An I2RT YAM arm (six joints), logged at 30 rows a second.
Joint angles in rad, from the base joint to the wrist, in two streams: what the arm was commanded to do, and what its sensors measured. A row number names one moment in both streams.
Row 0, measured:
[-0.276, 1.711, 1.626, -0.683, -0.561, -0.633]
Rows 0 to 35, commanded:
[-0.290, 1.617, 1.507, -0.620, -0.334, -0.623]
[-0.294, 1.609, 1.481, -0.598, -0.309, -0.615]
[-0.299, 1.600, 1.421, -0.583, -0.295, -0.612]
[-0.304, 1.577, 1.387, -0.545, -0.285, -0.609]
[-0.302, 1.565, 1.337, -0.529, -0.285, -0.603]
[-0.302, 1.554, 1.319, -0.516, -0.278, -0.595]
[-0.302, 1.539, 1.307, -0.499, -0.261, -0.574]
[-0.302, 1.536, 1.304, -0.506, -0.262, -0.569]
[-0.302, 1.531, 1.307, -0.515, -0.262, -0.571]
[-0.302, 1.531, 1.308, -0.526, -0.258, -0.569]
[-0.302, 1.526, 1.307, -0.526, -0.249, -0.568]
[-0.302, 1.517, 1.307, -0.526, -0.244, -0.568]
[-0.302, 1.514, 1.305, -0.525, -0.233, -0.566]
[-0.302, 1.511, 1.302, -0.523, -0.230, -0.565]
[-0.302, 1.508, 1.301, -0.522, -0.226, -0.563]
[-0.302, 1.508, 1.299, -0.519, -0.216, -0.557]
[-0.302, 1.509, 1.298, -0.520, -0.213, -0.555]
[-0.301, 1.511, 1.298, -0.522, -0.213, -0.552]
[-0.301, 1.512, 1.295, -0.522, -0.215, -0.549]
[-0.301, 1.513, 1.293, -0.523, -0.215, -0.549]
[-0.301, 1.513, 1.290, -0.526, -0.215, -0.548]
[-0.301, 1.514, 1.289, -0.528, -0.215, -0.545]
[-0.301, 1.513, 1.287, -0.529, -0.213, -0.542]
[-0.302, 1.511, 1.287, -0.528, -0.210, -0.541]
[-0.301, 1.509, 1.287, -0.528, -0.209, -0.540]
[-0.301, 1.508, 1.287, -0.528, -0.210, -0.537]
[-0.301, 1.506, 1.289, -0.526, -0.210, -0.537]
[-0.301, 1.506, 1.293, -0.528, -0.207, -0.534]
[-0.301, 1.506, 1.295, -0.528, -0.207, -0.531]
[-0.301, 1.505, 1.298, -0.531, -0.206, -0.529]
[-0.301, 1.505, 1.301, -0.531, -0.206, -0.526]
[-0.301, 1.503, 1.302, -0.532, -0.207, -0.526]
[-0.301, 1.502, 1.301, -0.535, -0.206, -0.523]
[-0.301, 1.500, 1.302, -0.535, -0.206, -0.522]
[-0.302, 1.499, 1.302, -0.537, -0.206, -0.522]
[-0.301, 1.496, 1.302, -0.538, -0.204, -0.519]
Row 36, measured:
[-0.303, 1.541, 1.290, -0.556, -0.215, -0.554]
